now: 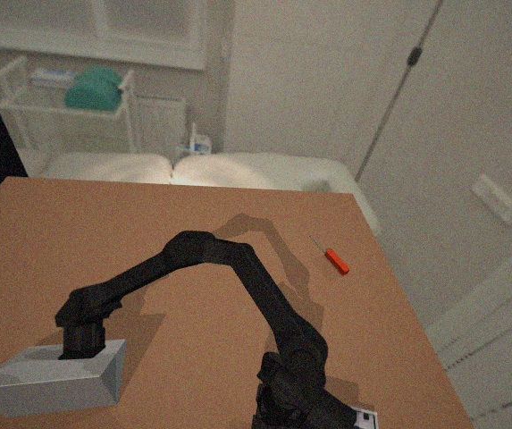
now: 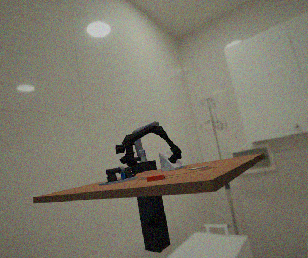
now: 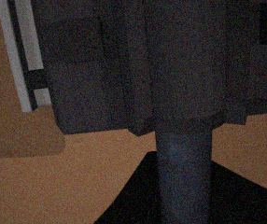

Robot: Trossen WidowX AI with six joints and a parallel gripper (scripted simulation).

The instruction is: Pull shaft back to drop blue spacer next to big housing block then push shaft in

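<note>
Now: gripper tip 5 cm short of the dark shaft, 1 cm to the left of it and 3 cm below it. The rest, counted from my gripper tip: white card: 13 cm behind, 46 cm to the left, 4 cm below; blue spacer: 11 cm ahead, 1 cm to the left, 1 cm below; pale grey spacer: 8 cm ahead, 2 cm to the right, 3 cm above.
</note>
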